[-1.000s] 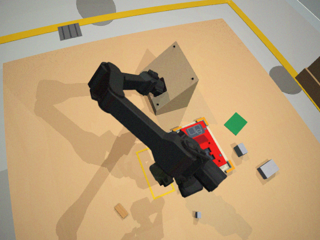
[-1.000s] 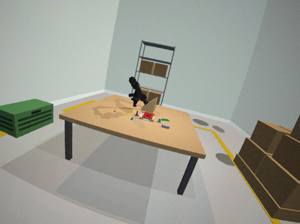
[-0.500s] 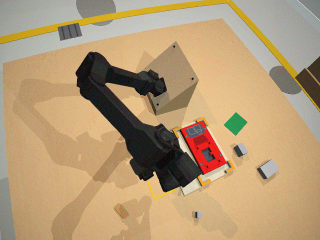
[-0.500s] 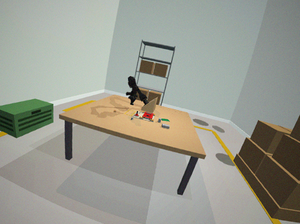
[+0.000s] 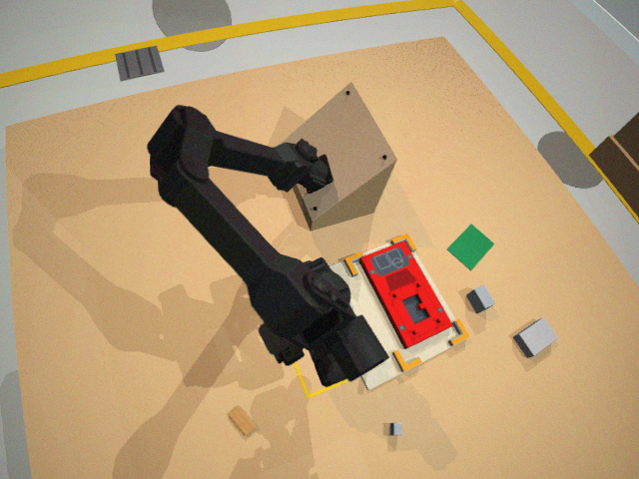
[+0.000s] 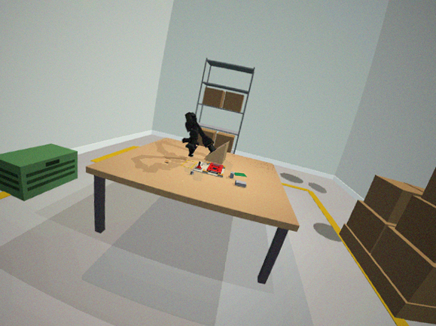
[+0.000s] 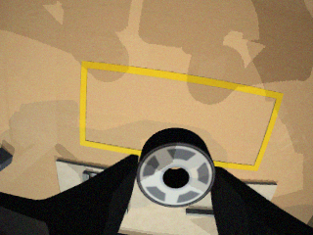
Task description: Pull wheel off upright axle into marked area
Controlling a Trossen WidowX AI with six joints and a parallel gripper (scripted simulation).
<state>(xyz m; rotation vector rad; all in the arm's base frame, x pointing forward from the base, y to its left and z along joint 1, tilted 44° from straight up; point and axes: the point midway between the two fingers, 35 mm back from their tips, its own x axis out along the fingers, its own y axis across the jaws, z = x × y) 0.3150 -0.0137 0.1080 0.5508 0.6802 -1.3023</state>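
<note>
Right now my gripper tip is right at the wheel. The rest, counted from my gripper tip: green square (400 mm to the left, 130 mm behind, 80 mm below); small wooden block (150 mm to the right, 110 mm ahead, 70 mm below); small grey cube (180 mm ahead, 110 mm to the left, 70 mm below).
</note>
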